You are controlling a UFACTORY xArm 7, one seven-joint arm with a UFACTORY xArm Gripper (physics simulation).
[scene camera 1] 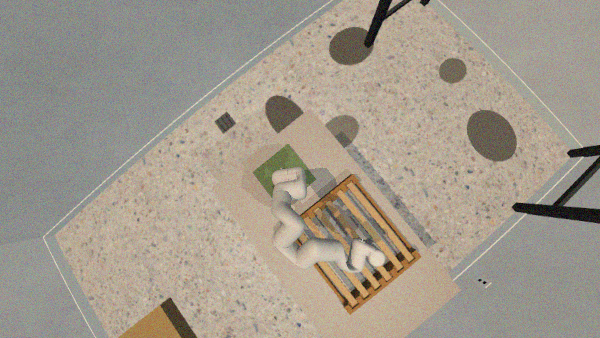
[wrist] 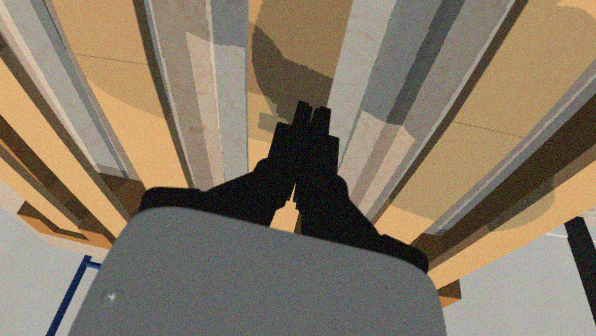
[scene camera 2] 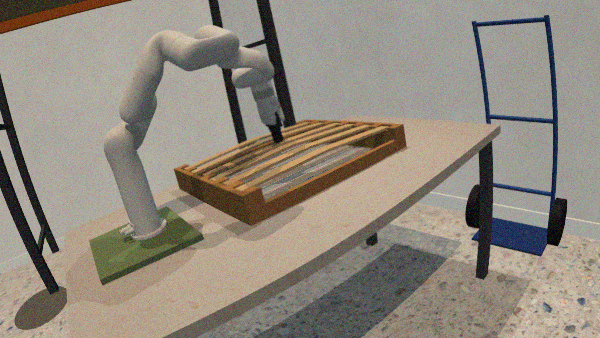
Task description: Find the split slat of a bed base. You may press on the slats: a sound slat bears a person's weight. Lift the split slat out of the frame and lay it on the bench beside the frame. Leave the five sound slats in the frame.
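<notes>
The bed base's wooden frame (scene camera 2: 325, 181) lies on the bench (scene camera 1: 380, 312) (scene camera 2: 225, 270) with its slats running lengthwise. My gripper (scene camera 2: 278, 141) (wrist: 307, 126) is shut and empty, pointing down over a middle slat (wrist: 300, 40); whether the fingertips touch it I cannot tell. In the wrist view that slat is partly shaded by the arm and partly hidden by the fingers. One slat (wrist: 120, 85) to its left and another slat (wrist: 500, 110) to its right each show a thin dark line across them. The slats appear seated in the frame; which one is split I cannot tell.
The arm stands on a green plate (scene camera 1: 270, 170) (scene camera 2: 112, 265) at one end of the frame. The arm's links cover part of the slats in the first scene view. A blue hand truck (scene camera 2: 550, 100) stands on the floor beyond the bench. Black stands rise around the bench.
</notes>
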